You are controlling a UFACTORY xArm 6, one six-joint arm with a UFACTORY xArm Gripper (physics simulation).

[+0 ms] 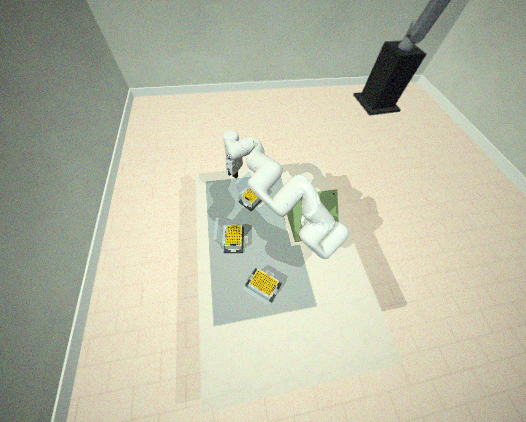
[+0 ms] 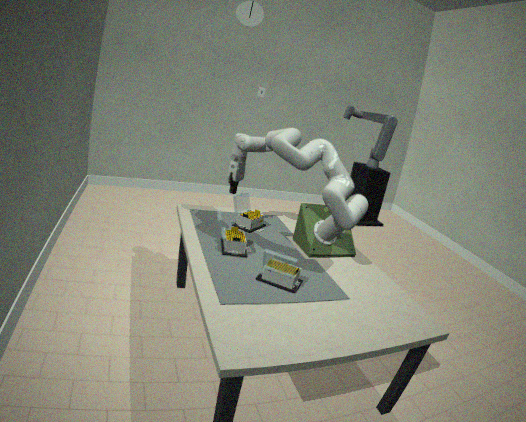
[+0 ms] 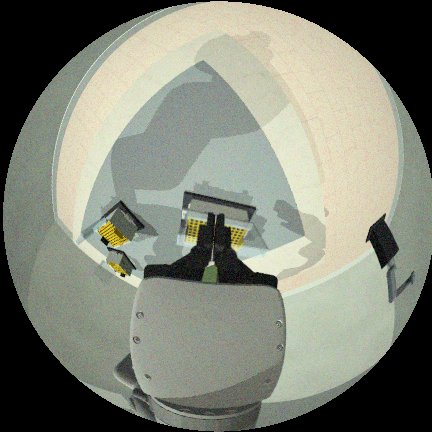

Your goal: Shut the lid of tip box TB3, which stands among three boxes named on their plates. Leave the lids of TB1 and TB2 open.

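Places are measured from the arm's base along level axes (x ahead, y left, z up), in centimetres.
Where they show: gripper, fingertip midpoint: (image 1: 235, 176) (image 2: 232, 193) (image 3: 214, 222); arm's base, origin of the base link: (image 2: 325, 232).
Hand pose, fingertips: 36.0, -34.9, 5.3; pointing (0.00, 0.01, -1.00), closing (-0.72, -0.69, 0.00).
Each offset is from my fingertips to the top centre of the thing, as dx, dy, dz. "spot": to the spot under its first point. Level surfaces: height alone.
Three tip boxes with yellow tops stand on the grey mat; their name plates are too small to read, so I cannot tell which is TB3. The box nearest my gripper (image 1: 250, 196) (image 2: 251, 221) (image 3: 214, 222) has its clear lid @(spot: -5.5, +1.5, -3.6) (image 2: 242, 201) standing up. The middle box @(+6.5, +33.2, -7.5) (image 1: 233, 237) (image 2: 234, 243) (image 3: 124, 222) has its clear lid (image 1: 217, 230) raised. The front box (image 1: 264, 284) (image 2: 281, 274) (image 3: 119, 260) has its clear lid (image 2: 280, 257) raised. My gripper (image 1: 233, 175) (image 2: 233, 190) (image 3: 214, 222) is shut and empty, above the table's back end, near the nearest box's raised lid.
The grey mat @(dz -14.1) (image 1: 230, 300) (image 2: 235, 290) lies on the pale table @(dz -14.4) (image 1: 300, 350) (image 2: 320, 330). My arm rises from a green base (image 1: 330, 200) (image 2: 307, 235) right of the mat. Another arm stands on a black pedestal (image 1: 392, 75) (image 2: 370, 190) (image 3: 384, 242) beyond the table.
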